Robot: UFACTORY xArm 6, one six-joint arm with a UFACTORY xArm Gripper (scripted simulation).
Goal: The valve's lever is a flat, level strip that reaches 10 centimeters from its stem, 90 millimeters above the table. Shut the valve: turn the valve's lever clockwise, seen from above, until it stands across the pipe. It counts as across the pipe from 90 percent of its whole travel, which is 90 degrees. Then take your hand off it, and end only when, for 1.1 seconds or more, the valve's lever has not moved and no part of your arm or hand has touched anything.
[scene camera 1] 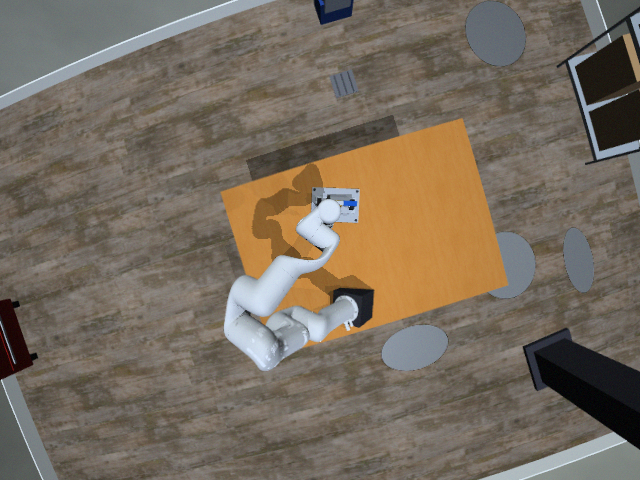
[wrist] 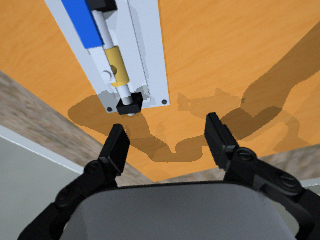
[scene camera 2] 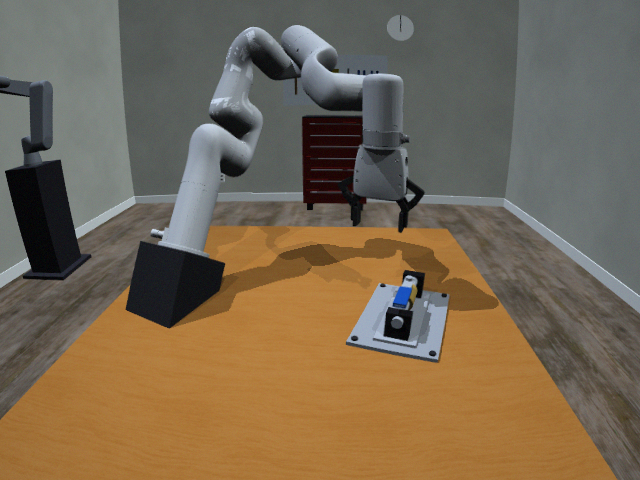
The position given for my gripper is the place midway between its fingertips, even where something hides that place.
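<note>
My gripper (scene camera 2: 378,227), in the wrist view too (wrist: 164,128). Valve (scene camera 2: 399,328).
</note>
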